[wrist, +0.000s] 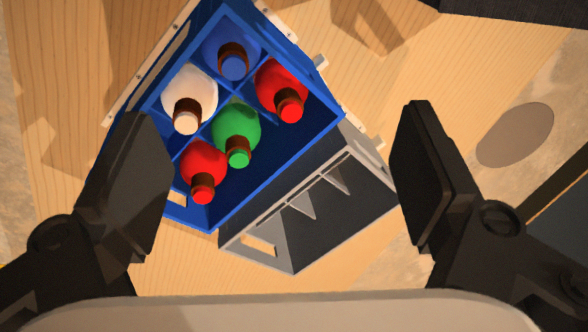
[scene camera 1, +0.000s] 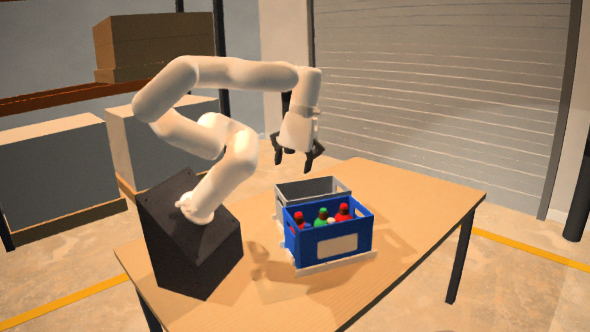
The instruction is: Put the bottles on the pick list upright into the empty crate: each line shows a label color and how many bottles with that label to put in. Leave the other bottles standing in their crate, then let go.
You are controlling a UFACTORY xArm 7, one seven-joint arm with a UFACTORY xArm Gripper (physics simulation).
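Places are measured from the arm's base along level axes (x ahead, y left, z up), in metres.
Where they show: gripper, fingertip midpoint: [wrist: 278, 136] [scene camera 1: 291, 168]; arm's base, link origin: [scene camera 1: 196, 208].
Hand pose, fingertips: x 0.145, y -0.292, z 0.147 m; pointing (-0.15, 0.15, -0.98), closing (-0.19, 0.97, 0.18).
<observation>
Each offset is from my fingertips to the top centre of the thing. "*": to the spot under its first point. Level surfaces: height alone.
My gripper [scene camera 1: 292, 167] [wrist: 278, 136] is open, high above the grey crate {* 0.247 m ahead, 0.253 m left, 0.267 m down} [scene camera 1: 278, 200] [wrist: 256, 270]. The blue crate {0.169 m ahead, 0.024 m right, 0.211 m down} [scene camera 1: 330, 237] [wrist: 280, 187] stands beside it and holds upright bottles. In the wrist view these are a blue bottle {0.071 m ahead, 0.003 m right, 0.224 m down} [wrist: 235, 40], a white bottle {0.142 m ahead, 0.055 m right, 0.224 m down} [wrist: 189, 92], a red bottle {0.123 m ahead, 0.068 m left, 0.224 m down} [wrist: 280, 85], a green bottle {0.196 m ahead, 0.008 m left, 0.224 m down} [wrist: 236, 125] and another red bottle {0.264 m ahead, 0.041 m right, 0.224 m down} [wrist: 202, 162]. In the scene view, red, green and red caps rise above the blue rim. No bottle shows in the visible part of the grey crate. A pick list does not show legibly.
The crates stand side by side on the wooden table {0.387 m down} [scene camera 1: 420, 200] [wrist: 450, 65], with pale strips {* 0.102 m ahead, 0.103 m right, 0.366 m down} [scene camera 1: 337, 263] [wrist: 145, 65] along the blue crate's base. The robot's black base block [scene camera 1: 195, 255] stands left of the crates. Dividers show inside the grey crate.
</observation>
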